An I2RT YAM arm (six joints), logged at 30 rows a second.
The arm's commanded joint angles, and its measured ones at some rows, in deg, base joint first. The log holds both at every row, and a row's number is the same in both.
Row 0, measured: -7.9, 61.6, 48.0, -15.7, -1.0, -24.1
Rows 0 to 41, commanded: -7.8, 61.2, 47.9, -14.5, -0.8, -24.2; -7.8, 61.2, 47.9, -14.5, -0.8, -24.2; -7.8, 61.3, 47.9, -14.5, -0.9, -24.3; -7.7, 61.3, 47.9, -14.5, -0.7, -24.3; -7.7, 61.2, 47.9, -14.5, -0.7, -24.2; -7.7, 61.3, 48.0, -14.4, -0.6, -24.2; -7.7, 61.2, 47.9, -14.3, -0.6, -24.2; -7.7, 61.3, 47.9, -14.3, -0.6, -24.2; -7.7, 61.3, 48.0, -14.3, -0.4, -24.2; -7.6, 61.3, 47.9, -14.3, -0.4, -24.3; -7.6, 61.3, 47.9, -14.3, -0.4, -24.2; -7.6, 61.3, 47.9, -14.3, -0.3, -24.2; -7.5, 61.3, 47.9, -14.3, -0.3, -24.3; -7.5, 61.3, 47.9, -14.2, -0.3, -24.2; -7.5, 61.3, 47.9, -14.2, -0.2, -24.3; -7.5, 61.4, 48.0, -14.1, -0.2, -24.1; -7.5, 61.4, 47.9, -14.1, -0.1, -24.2; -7.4, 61.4, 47.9, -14.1, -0.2, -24.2; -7.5, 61.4, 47.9, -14.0, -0.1, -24.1; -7.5, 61.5, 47.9, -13.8, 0.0, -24.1; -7.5, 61.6, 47.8, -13.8, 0.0, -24.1; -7.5, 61.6, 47.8, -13.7, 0.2, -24.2; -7.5, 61.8, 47.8, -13.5, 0.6, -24.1; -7.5, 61.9, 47.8, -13.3, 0.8, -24.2; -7.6, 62.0, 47.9, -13.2, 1.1, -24.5; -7.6, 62.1, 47.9, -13.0, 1.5, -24.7; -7.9, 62.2, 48.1, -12.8, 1.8, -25.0; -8.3, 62.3, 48.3, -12.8, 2.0, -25.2; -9.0, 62.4, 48.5, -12.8, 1.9, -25.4; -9.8, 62.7, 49.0, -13.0, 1.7, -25.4; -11.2, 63.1, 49.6, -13.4, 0.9, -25.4; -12.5, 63.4, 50.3, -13.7, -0.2, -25.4; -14.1, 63.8, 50.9, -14.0, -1.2, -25.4; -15.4, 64.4, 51.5, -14.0, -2.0, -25.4; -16.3, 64.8, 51.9, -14.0, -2.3, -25.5; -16.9, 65.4, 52.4, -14.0, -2.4, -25.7; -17.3, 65.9, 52.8, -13.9, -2.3, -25.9; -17.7, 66.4, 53.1, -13.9, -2.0, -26.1; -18.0, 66.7, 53.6, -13.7, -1.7, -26.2; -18.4, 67.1, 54.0, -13.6, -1.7, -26.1; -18.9, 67.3, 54.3, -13.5, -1.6, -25.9; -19.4, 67.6, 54.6, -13.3, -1.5, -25.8
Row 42, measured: -18.4, 67.1, 53.6, -15.2, -1.5, -25.6
